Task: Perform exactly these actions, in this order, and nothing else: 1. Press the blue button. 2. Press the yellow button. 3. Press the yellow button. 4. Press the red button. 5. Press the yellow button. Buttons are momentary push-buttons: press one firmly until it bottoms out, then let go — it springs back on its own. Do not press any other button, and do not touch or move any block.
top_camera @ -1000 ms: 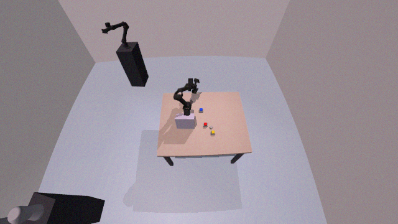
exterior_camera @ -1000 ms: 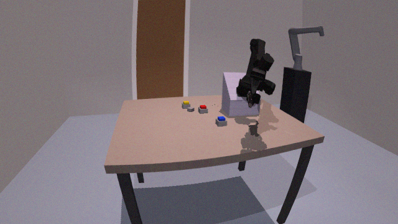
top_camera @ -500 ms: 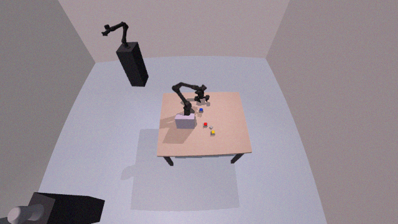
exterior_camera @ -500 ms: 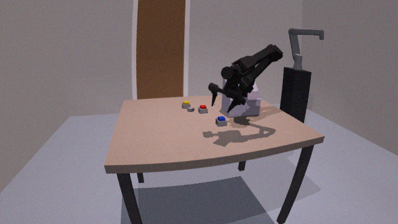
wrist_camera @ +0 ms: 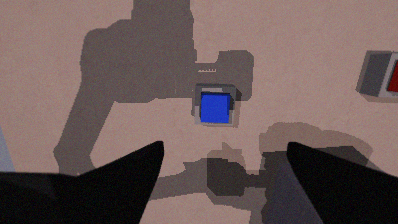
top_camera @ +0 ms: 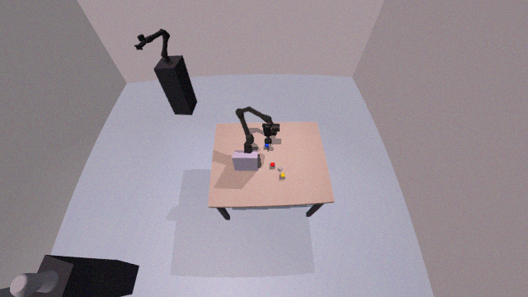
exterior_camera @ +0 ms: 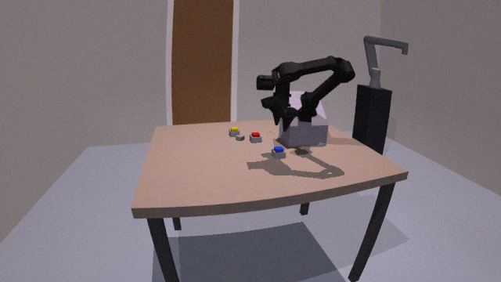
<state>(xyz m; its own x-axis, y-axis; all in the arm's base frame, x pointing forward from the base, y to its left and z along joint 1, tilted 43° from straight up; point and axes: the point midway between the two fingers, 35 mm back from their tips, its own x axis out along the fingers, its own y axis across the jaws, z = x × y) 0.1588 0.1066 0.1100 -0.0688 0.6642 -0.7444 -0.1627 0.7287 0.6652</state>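
My gripper tip is now 9 cm above the blue button. From my gripper tip the other things lie so: yellow button 16 cm ahead, 30 cm to the right, 9 cm below; then red button 7 cm ahead, 20 cm to the right, 9 cm below; then small grey block 14 cm ahead, 23 cm to the right, 11 cm below.
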